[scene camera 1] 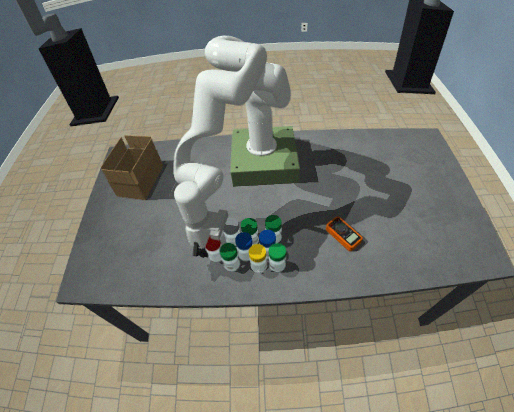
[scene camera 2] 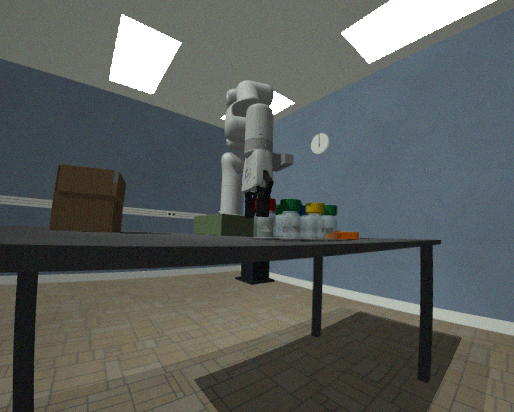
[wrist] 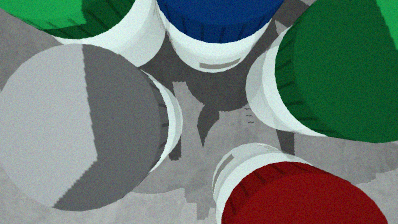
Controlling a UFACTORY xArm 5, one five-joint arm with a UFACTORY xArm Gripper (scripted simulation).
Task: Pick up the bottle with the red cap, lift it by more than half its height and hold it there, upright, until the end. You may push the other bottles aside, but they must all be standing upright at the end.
Observation:
In view: a cardboard box (scene camera 2: 87, 209), a yellow-capped bottle (scene camera 2: 315, 222) and a green-capped bottle (wrist: 323, 76).
The cardboard box is seen too in scene camera 1 (scene camera 1: 145, 172). The wrist view does not show the cardboard box: it is out of frame. The wrist view does not show the yellow-capped bottle: it is out of frame.

